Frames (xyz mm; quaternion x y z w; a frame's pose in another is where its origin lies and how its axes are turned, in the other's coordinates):
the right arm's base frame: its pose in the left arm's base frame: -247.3 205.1 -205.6 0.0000 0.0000 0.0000 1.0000
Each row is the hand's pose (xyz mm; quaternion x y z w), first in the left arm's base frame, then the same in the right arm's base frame.
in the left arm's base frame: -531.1 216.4 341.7 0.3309 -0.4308 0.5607 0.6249
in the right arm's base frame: -283.8 11.3 547.3 0.3309 -0.4308 0.5607 0.6249
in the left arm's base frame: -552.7 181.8 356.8 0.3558 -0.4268 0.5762 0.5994
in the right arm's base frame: -305.4 -23.3 562.4 0.3558 -0.4268 0.5762 0.5994
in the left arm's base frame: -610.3 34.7 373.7 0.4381 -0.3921 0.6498 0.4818
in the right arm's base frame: -363.0 -170.4 579.3 0.4381 -0.3921 0.6498 0.4818
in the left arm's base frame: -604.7 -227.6 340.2 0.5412 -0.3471 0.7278 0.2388
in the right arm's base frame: -357.4 -432.7 545.8 0.5412 -0.3471 0.7278 0.2388
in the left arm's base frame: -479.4 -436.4 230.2 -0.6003 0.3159 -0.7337 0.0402
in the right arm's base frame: -232.1 -641.5 435.8 -0.6003 0.3159 -0.7337 0.0402
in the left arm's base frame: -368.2 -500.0 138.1 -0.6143 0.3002 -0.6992 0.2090
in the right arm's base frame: -120.9 -705.1 343.7 -0.6143 0.3002 -0.6992 0.2090
